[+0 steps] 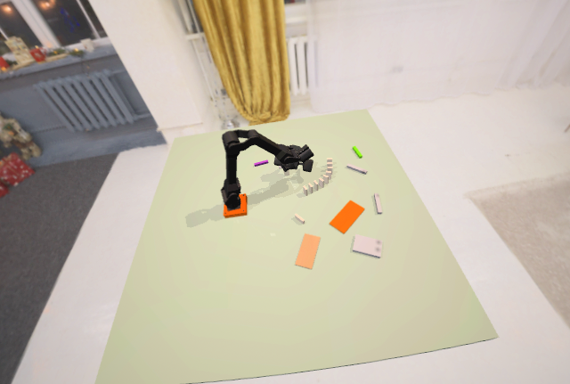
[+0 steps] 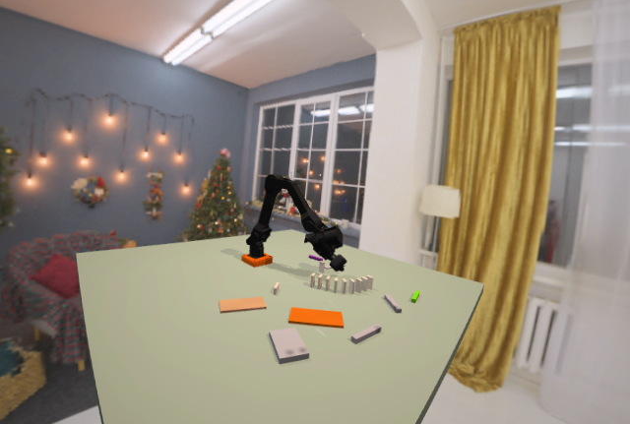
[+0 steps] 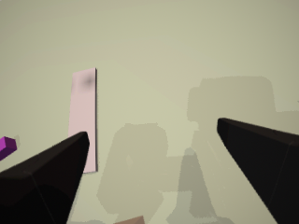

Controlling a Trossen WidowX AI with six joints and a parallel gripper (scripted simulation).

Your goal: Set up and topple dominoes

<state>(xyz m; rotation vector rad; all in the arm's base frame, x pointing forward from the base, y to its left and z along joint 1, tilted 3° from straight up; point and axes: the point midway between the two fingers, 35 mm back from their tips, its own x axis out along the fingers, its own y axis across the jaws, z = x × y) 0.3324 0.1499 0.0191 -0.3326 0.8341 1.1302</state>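
My gripper tip is now 6 cm past the peach plate, 47 cm to the left of it and 3 cm above it. The rest, counted from my gripper tip: green stick: 35 cm ahead, 3 cm below; then purple stick: 17 cm behind, 8 cm to the left, 3 cm below; then orange plate: 14 cm ahead, 37 cm to the right, 3 cm below.
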